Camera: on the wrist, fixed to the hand. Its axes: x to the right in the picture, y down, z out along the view.
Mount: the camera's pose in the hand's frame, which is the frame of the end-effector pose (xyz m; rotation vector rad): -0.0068 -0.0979 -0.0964 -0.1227 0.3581 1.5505
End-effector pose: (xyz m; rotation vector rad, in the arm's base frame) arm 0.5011 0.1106 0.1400 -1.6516 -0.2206 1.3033
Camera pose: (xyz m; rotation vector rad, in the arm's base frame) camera 0.6168 0.1003 0.2137 1.9793 -1.3948 -1.8290
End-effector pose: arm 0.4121 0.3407 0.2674 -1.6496 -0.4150 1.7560
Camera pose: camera 0.5302 0.3853 0.3220 1.8632 -0.9506 -1.6365
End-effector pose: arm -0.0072 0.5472 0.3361 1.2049 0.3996 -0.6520
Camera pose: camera -0.0713 0.6194 0.2381 1.1414 -0.2603 0.9136
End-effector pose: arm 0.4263 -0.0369 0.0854 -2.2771 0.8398 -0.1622
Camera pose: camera 0.4401 -0.0338 0.2222 -1.1178 2.5239 0.2102
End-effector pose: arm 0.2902 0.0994 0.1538 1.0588 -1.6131 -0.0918
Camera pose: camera 0.4248 0.0904 0.1270 -0.4433 -1.6494 0.9499
